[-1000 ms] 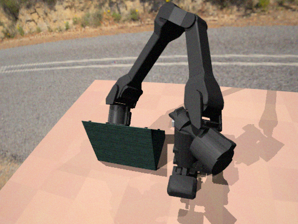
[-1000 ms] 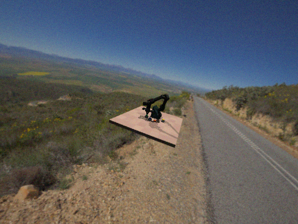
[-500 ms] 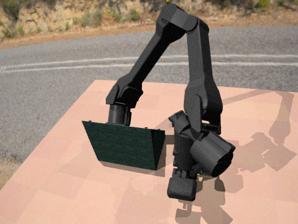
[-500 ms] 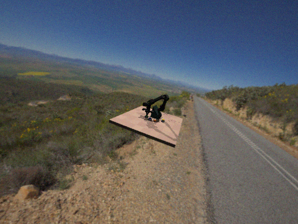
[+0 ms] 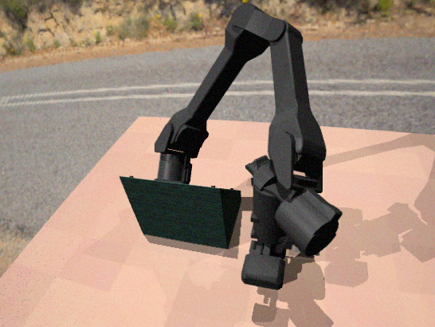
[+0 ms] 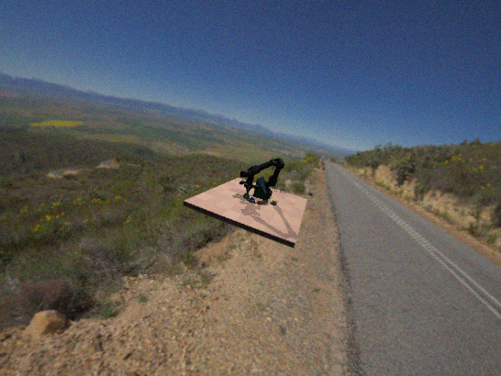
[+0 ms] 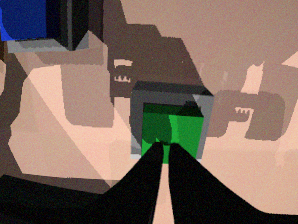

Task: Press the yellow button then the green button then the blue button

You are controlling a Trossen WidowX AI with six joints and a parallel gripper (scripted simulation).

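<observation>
The green button is 10 mm below my gripper tip. Round my gripper tip: blue button: 80 mm ahead, 70 mm to the left, 10 mm below; orange block: 150 mm to the left, 70 mm ahead, 30 mm below; yellow button: 270 mm to the left, 20 mm behind, 10 mm below.
</observation>
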